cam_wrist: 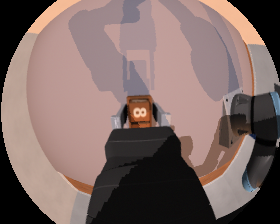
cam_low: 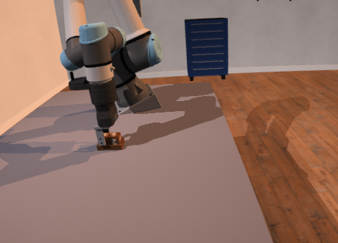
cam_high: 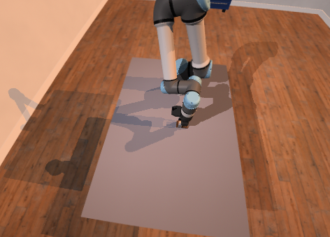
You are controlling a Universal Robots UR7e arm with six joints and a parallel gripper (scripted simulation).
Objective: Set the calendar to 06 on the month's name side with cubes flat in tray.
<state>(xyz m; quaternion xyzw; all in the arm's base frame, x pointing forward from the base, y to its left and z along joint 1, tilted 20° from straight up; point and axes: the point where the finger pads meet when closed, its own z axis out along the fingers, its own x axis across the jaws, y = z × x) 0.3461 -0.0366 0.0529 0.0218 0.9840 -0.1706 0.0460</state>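
The brown wooden tray is 3 cm below my hand and 2 cm to the left of it.
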